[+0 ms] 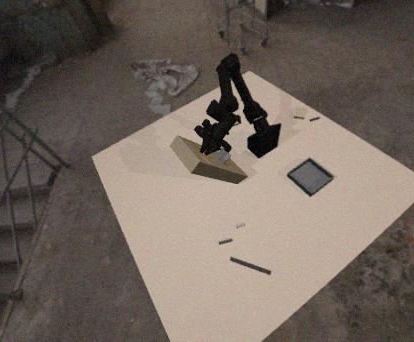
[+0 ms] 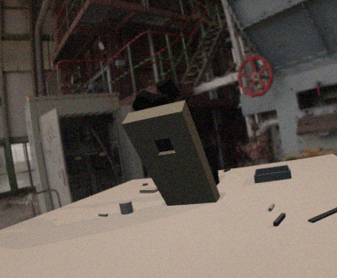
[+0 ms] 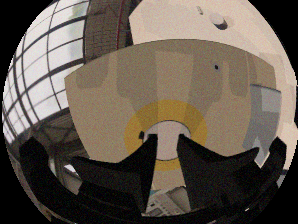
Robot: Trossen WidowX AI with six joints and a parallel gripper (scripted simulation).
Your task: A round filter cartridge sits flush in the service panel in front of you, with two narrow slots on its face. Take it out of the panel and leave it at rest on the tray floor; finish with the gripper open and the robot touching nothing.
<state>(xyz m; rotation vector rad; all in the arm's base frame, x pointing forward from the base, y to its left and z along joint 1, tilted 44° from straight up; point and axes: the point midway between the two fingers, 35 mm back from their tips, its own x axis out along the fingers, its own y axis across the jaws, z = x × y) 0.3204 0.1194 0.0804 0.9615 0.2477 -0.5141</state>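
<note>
Right now the tan service panel is 40 mm behind my gripper tip and 80 mm below it. Round my gripper tip: dark tray (440 mm behind, 240 mm to the left, 230 mm below); filter cartridge (10 mm ahead, 10 mm below).
</note>
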